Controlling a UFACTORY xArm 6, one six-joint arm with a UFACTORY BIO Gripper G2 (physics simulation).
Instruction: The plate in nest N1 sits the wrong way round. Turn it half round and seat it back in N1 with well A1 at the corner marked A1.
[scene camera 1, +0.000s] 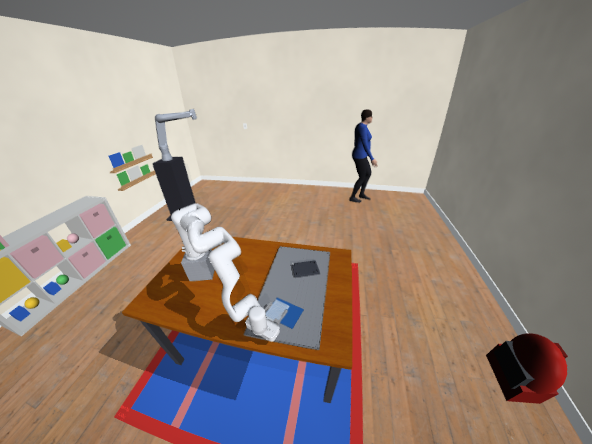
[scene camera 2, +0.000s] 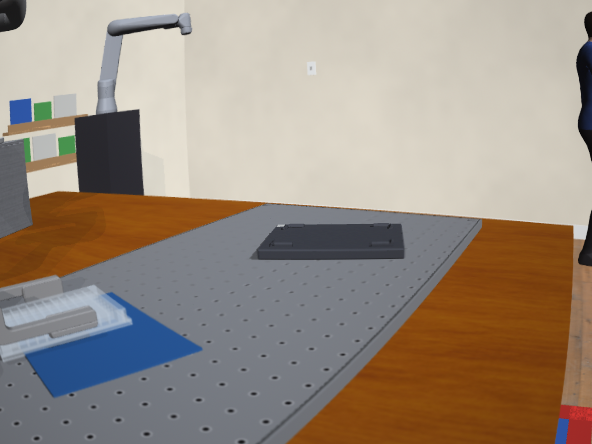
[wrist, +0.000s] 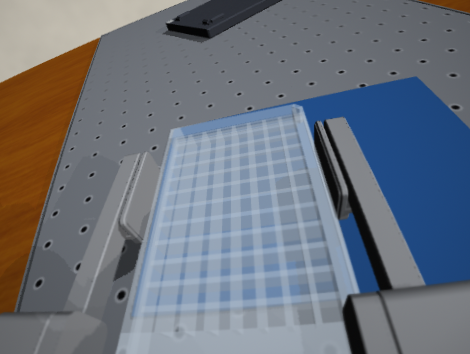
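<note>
The clear, gridded well plate (scene camera 1: 276, 308) (scene camera 2: 114, 314) (wrist: 240, 205) is between the fingers of my gripper (scene camera 1: 274, 313) (scene camera 2: 70, 303) (wrist: 234, 184), which is shut on its two long sides. The plate is low over the grey board, partly over the blue sheet; whether it touches them I cannot tell. The dark nest (scene camera 1: 305, 269) (scene camera 2: 330, 240) (wrist: 215, 19) lies flat on the board, away from the gripper, with raised corner pieces and no plate on it. A small pale mark (scene camera 2: 281, 226) shows at its far left corner. Well A1 cannot be made out.
The blue sheet (scene camera 1: 296, 317) (scene camera 2: 125, 352) (wrist: 400, 150) lies on the perforated grey board (scene camera 1: 314, 325) (scene camera 2: 250, 320) (wrist: 320, 65), on the wooden table (scene camera 1: 341, 300) (scene camera 2: 425, 350) (wrist: 30, 210). A second arm (scene camera 1: 161, 132) (scene camera 2: 111, 55) stands behind the table. A person (scene camera 1: 362, 150) stands beyond it.
</note>
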